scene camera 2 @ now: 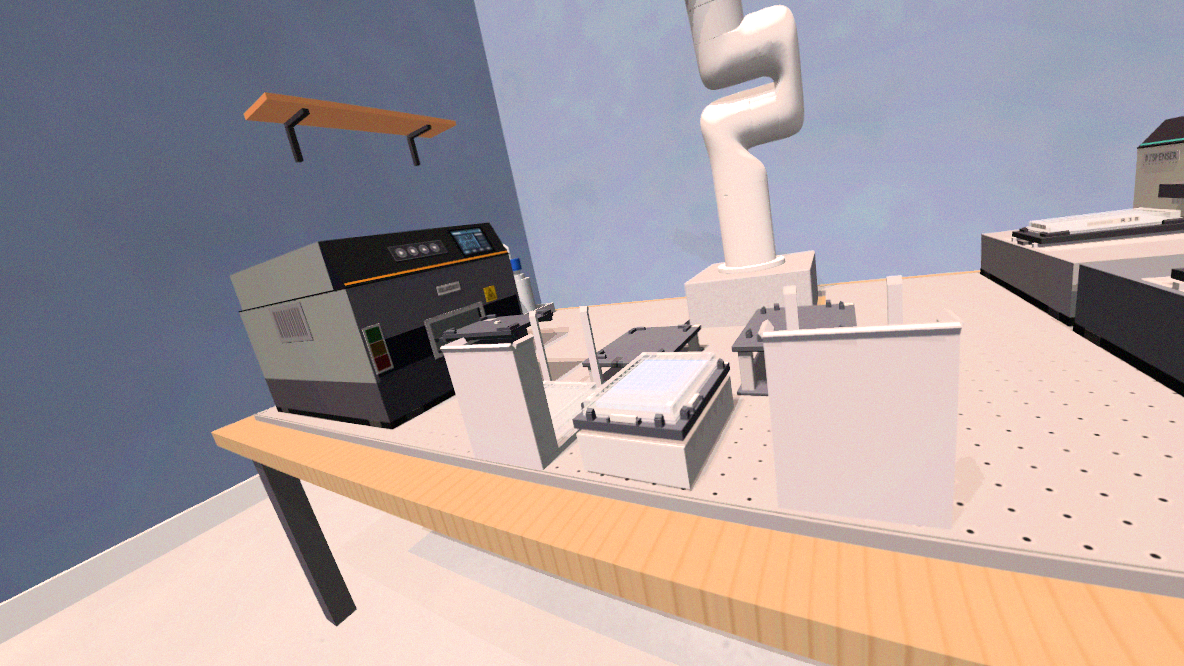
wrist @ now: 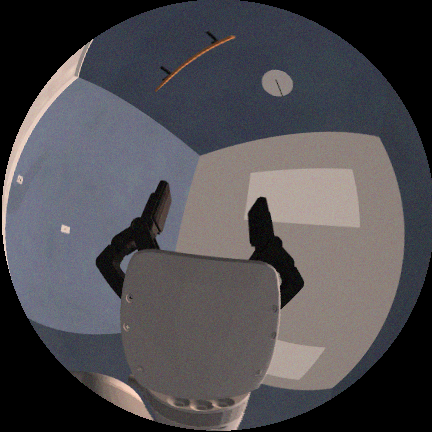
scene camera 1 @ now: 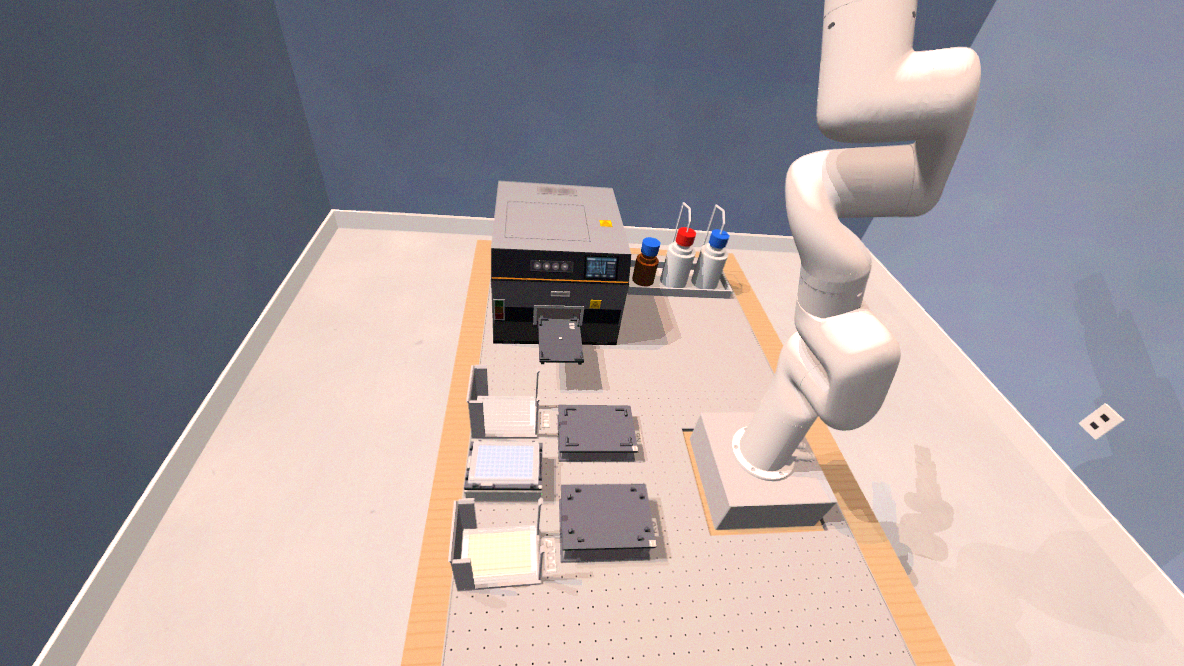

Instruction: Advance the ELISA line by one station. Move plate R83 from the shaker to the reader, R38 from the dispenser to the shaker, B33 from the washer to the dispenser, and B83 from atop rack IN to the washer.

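Seen in the pictures: gripper, fingertip midpoint: point(wrist: 212, 196); arm's base, origin of the base link: point(scene camera 2: 751, 266) point(scene camera 1: 761, 453).
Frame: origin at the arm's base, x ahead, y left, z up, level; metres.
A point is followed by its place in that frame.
Observation:
My gripper point(wrist: 212, 196) @(x 0.170, y -0.339, z 1.013 m) is open, with nothing between its fingers; it points at the wall and ceiling, away from the bench. It is outside both scene views. A plate with pale blue wells point(scene camera 1: 505, 462) @(x 0.502, y 0.098, z -0.020 m) point(scene camera 2: 658, 385) @(x 0.521, y 0.109, z -0.021 m) sits on a low holder between two racks. A pale yellow plate point(scene camera 1: 500, 555) @(x 0.472, y 0.255, z -0.052 m) sits in the near rack point(scene camera 1: 462, 542) point(scene camera 2: 865, 422) @(x 0.542, y 0.268, z -0.018 m). A whitish plate point(scene camera 1: 509, 415) @(x 0.526, y -0.035, z -0.052 m) is in the far rack point(scene camera 1: 477, 401) @(x 0.577, y 0.012, z 0.040 m) point(scene camera 2: 496, 405) @(x 0.604, y -0.024, z -0.021 m). Another plate point(scene camera 2: 1097, 220) @(x -0.034, y 0.463, z 0.016 m) rests on a grey device beside the unit marked DISPENSER point(scene camera 2: 1159, 169) @(x -0.214, y 0.560, z 0.061 m). Plate codes are not legible.
A large dark machine point(scene camera 1: 558, 285) @(x 0.474, y -0.310, z 0.107 m) point(scene camera 2: 380, 314) @(x 0.592, y -0.285, z 0.071 m) has its empty tray point(scene camera 1: 560, 341) @(x 0.448, y -0.216, z 0.016 m) out. Two dark plate stands point(scene camera 1: 596, 429) @(x 0.336, y -0.030, z -0.046 m) point(scene camera 1: 606, 515) @(x 0.301, y 0.167, z -0.027 m) stand between the racks and the arm base point(scene camera 1: 774, 503) @(x -0.007, y 0.108, z 0.000 m) point(scene camera 2: 749, 289) @(x 0.096, y 0.030, z -0.026 m). Bottles point(scene camera 1: 678, 266) @(x 0.151, y -0.637, z 0.002 m) stand in a tray behind. A wall shelf point(scene camera 2: 347, 114) hangs above.

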